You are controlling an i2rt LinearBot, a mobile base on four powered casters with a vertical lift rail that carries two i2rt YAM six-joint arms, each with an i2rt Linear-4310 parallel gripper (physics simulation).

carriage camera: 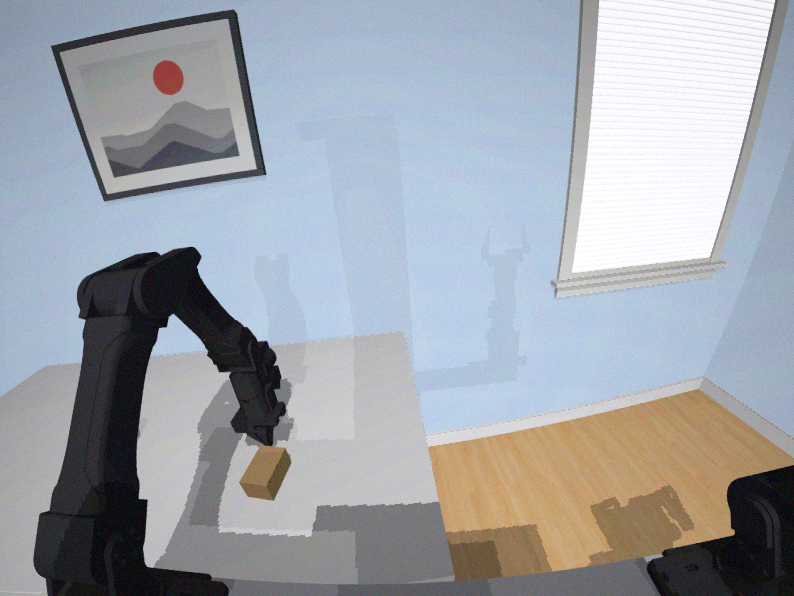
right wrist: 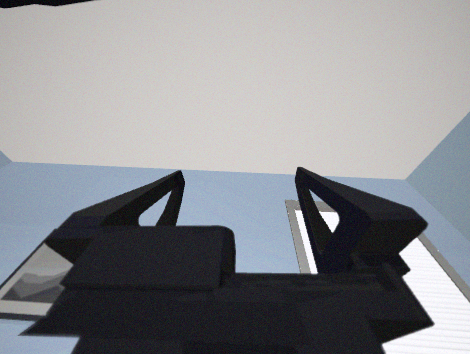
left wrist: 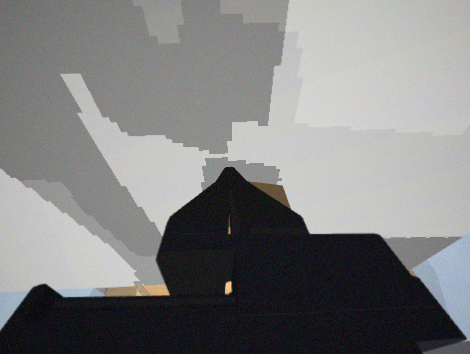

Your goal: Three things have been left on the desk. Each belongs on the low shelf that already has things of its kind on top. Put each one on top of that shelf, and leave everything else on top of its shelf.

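Places are measured from the left arm's base along level axes (x ahead, y left, z up), in centimetres.
Pixels of known places: left gripper, fingertip midpoint: [carriage camera: 270, 445] [left wrist: 228, 174]; right gripper, fingertip midpoint: [right wrist: 238, 174]; right arm's base, link origin: [carriage camera: 745, 582].
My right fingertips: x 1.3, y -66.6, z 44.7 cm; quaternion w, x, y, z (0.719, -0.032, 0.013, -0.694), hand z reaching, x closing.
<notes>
For each thing: its top centre in the pictures, then the offset to it from my right fingertips. "spot": a spot on its surface instead. Level surfaces: height alone.
- tan rectangular block, top centre: [left wrist: 246, 257] [carriage camera: 263, 464] dx +26.7, dy +65.6, dz -55.9 cm
- grey desk, surface height: dz -60.9 cm
- wood floor, surface height: dz -132.8 cm
- window, surface spot: [carriage camera: 660, 128] spot: dx +100.2, dy -63.0, dz +5.7 cm
A tan rectangular block [carriage camera: 264, 473] [left wrist: 272, 192] lies on the grey desk [carriage camera: 384, 474] [left wrist: 380, 190], near the middle of the desk part in the carriage view; in the left wrist view most of it is hidden behind the fingers. My left gripper [carriage camera: 269, 442] [left wrist: 228, 174] is shut with nothing between its fingers. Its tips are right by the block's far end in the carriage view; whether they touch it I cannot tell. My right gripper [right wrist: 238, 174] is open and empty, pointing up at the wall and ceiling. The low shelves do not show in these views.
The desk's right edge borders a wood floor [carriage camera: 577, 461]. A blue wall [carriage camera: 448, 192] stands behind the desk, with a framed picture [carriage camera: 250, 96] and a window [carriage camera: 660, 128]. The right arm's dark base [carriage camera: 763, 506] shows at the lower right of the carriage view.
</notes>
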